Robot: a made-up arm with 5 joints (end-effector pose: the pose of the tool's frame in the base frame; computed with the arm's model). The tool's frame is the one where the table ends.
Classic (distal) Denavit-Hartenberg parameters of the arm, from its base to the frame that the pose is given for. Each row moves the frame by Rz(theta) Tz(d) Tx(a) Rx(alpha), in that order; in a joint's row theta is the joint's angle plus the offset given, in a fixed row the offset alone. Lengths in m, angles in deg.
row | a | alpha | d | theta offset
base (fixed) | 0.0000 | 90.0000 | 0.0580 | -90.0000
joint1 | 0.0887 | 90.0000 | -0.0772 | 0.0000
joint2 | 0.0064 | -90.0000 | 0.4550 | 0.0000
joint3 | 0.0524 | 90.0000 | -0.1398 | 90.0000
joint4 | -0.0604 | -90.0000 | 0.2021 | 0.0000
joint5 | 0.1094 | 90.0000 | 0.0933 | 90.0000
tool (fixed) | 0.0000 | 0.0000 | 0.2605 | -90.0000
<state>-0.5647 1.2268 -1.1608 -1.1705 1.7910</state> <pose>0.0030 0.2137 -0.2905 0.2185 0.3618 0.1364</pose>
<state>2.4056 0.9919 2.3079 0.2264 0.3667</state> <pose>0.1909 -0.3541 0.5000 1.0861 -0.6415 0.5752</pose>
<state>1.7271 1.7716 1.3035 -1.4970 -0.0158</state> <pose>0.1307 -0.2468 0.5429 0.2200 0.0772 -2.8582</pose>
Working (the frame after each row of the table, in the pose's form):
after base (fixed): 0.0000 0.0000 0.0580 1.5708 0.0000 -1.5708
after joint1: 0.0772 0.0138 0.1456 0.0000 -1.4145 1.5708
after joint2: 0.0709 -0.4358 0.2152 -2.9821 0.1983 -3.1099
after joint3: 0.0926 -0.3993 0.3583 -1.7767 -0.1495 0.2985
after joint4: 0.0481 -0.2189 0.2585 1.2063 -1.3527 2.2108
after joint5: 0.1655 -0.2959 0.2895 0.0791 -0.2193 -1.3046

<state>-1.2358 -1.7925 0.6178 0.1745 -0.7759</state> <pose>0.1914 0.0645 -0.0172 -0.8352 -1.2025 2.6342</pose>
Working (the frame after each row of the table, in the pose's form):
after base (fixed): 0.0000 0.0000 0.0580 1.5708 0.0000 -1.5708
after joint1: 0.0772 -0.0292 -0.0258 3.1416 1.2358 -1.5708
after joint2: 0.0834 0.4010 -0.1740 2.7988 -0.2092 0.0740
after joint3: 0.0231 0.4033 -0.0375 -1.1986 -0.1482 -2.1789
after joint4: 0.2151 0.3563 0.0361 -2.7736 0.0145 -2.1157
after joint5: 0.1427 0.3126 -0.0802 -1.3174 0.2702 -2.8787

